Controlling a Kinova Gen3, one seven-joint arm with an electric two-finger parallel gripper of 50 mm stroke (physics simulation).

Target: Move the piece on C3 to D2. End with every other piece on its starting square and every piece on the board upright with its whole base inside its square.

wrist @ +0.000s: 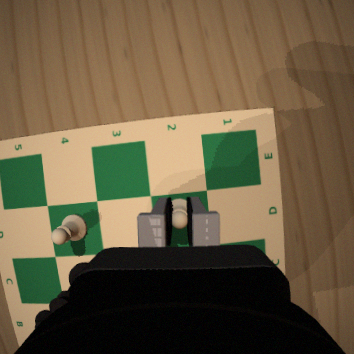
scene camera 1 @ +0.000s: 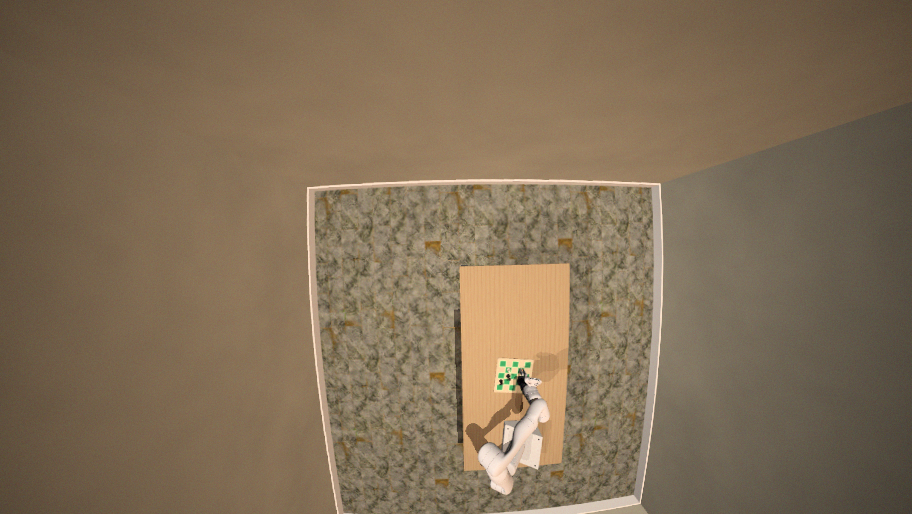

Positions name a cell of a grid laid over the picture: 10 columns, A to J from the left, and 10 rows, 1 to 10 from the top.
Scene:
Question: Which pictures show the chessboard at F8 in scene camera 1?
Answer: The wrist view and scene camera 1: all of them.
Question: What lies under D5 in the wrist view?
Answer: A chessboard.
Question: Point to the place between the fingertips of the gripper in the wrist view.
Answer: F7

